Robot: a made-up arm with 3 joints.
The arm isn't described. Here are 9 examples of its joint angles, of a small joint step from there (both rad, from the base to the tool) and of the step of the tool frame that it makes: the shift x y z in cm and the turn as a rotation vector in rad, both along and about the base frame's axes.
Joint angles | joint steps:
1: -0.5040 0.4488 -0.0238 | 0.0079 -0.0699 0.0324
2: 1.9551 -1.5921 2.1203 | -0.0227 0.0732 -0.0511
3: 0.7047 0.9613 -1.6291 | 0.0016 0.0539 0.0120
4: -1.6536 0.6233 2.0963 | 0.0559 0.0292 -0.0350
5: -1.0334 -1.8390 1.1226 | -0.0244 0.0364 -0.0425
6: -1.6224 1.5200 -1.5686 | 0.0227 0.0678 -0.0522
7: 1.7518 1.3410 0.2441 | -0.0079 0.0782 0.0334
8: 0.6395 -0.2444 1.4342 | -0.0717 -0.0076 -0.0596
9: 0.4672 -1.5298 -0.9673 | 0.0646 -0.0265 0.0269
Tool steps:
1: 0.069 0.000 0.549 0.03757 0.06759 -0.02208
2: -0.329 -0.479 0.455 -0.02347 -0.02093 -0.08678
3: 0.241 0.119 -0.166 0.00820 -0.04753 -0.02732
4: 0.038 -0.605 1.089 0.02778 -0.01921 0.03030
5: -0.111 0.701 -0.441 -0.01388 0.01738 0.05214
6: 0.561 -0.153 0.394 0.02180 -0.04943 0.06983
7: 0.423 0.335 0.098 -0.00156 -0.01852 -0.08275
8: 0.066 1.048 1.829 -0.12947 -0.00206 0.01638
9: 0.237 -1.421 -1.219 0.06534 0.03615 -0.01091
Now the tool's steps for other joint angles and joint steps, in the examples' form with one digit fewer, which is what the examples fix.
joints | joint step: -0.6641 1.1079 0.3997 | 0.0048 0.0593 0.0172
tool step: 0.24 -0.36 -0.25 0.0120 -0.0372 0.0488
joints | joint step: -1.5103 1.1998 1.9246 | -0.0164 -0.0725 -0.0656
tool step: -0.55 0.52 -0.23 -0.0424 -0.0564 -0.0755
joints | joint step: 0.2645 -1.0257 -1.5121 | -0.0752 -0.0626 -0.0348
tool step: 0.29 1.88 0.93 -0.0923 0.0542 0.0436
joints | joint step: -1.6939 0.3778 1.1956 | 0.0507 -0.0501 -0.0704
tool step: -0.02 0.09 1.01 -0.0154 -0.0291 -0.0475
